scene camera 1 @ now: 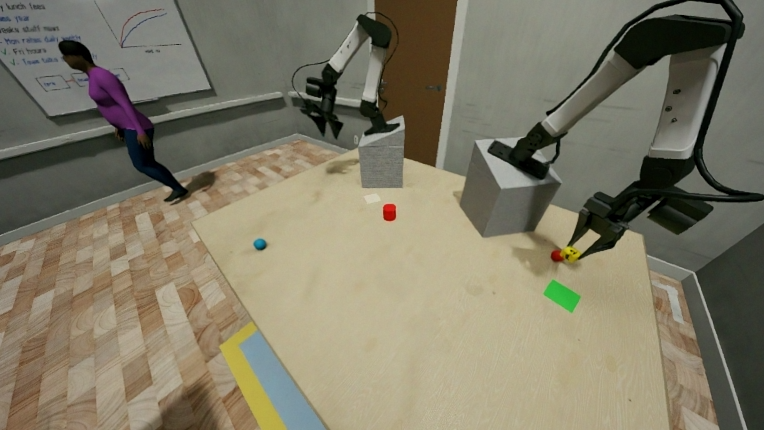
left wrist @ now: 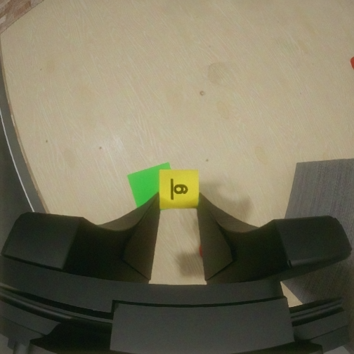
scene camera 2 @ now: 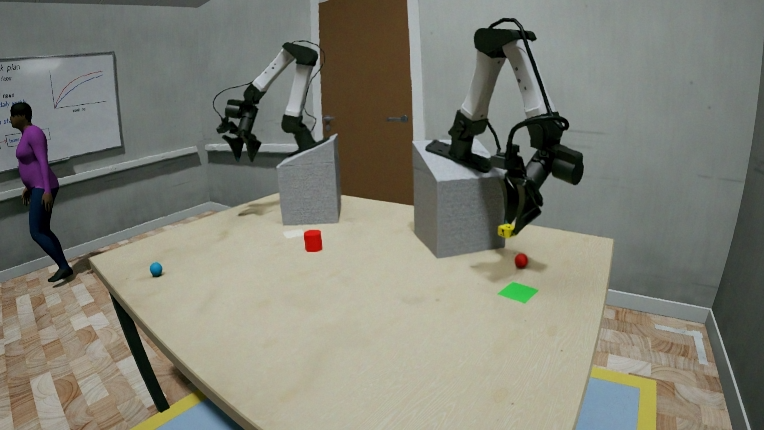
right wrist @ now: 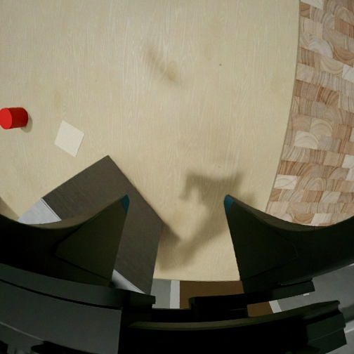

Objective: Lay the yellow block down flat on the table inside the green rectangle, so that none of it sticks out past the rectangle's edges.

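Places are measured from the left arm's base along level axes (x ahead, y left, z up), in centimetres.
Where they show: left gripper, fingertip midpoint: point(scene camera 1: 571, 254) point(scene camera 2: 509, 231); right gripper, fingertip midpoint: point(scene camera 1: 329, 137) point(scene camera 2: 244, 161); left arm's base at its link origin: point(scene camera 1: 516, 159) point(scene camera 2: 459, 157); right arm's base at its link origin: point(scene camera 1: 381, 130) point(scene camera 2: 308, 148).
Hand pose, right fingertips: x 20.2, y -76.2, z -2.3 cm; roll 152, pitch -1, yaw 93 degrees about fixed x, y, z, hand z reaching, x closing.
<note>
Things, the pixels of their top centre, and the offset from my right fingertips. "spot": a spot on its surface instead. Level surfaces: height alone.
- yellow block at its top centre: point(scene camera 2: 508, 226) point(scene camera 1: 573, 251) dx +2.9, dy +98.7, dz -7.8 cm
- green rectangle at a spot on its surface: point(scene camera 2: 518, 292) point(scene camera 1: 562, 295) spot: dx +3.7, dy +103.2, dz -23.1 cm
- red ball at its top centre: point(scene camera 2: 521, 253) point(scene camera 1: 560, 252) dx -10.2, dy +99.5, dz -19.4 cm
- table at its surface level: dz -23.2 cm
- red cylinder at its top centre: point(scene camera 2: 312, 232) point(scene camera 1: 389, 207) dx +6.7, dy +42.0, dz -18.0 cm
- pale square at a spot on its surface: point(scene camera 2: 292, 233) point(scene camera 1: 370, 197) spot: dx +1.1, dy +26.1, dz -23.1 cm
- blue ball at its top centre: point(scene camera 2: 154, 262) point(scene camera 1: 257, 239) dx +49.7, dy +15.9, dz -19.1 cm
The yellow block point(scene camera 1: 570, 253) point(scene camera 2: 505, 230) point(left wrist: 179, 189) is a small cube with a dark mark on its face. My left gripper point(scene camera 1: 574, 252) point(scene camera 2: 510, 230) point(left wrist: 178, 194) is shut on it and holds it in the air above the table. The green rectangle point(scene camera 1: 561, 295) point(scene camera 2: 518, 292) point(left wrist: 147, 185) lies flat on the table; in the left wrist view the block covers part of its right side. My right gripper point(scene camera 1: 328, 129) point(scene camera 2: 243, 154) point(right wrist: 176, 197) is open and empty, high over the table's far left part.
A red ball point(scene camera 1: 556, 255) point(scene camera 2: 521, 260) point(left wrist: 201, 251) lies on the table point(scene camera 1: 374, 320) near the green rectangle. A red cylinder point(scene camera 1: 389, 212) point(scene camera 2: 313, 240) point(right wrist: 14, 118) stands near a pale square point(scene camera 1: 372, 198) point(scene camera 2: 292, 233) point(right wrist: 69, 138). A blue ball point(scene camera 1: 259, 244) point(scene camera 2: 156, 269) lies at the left.
</note>
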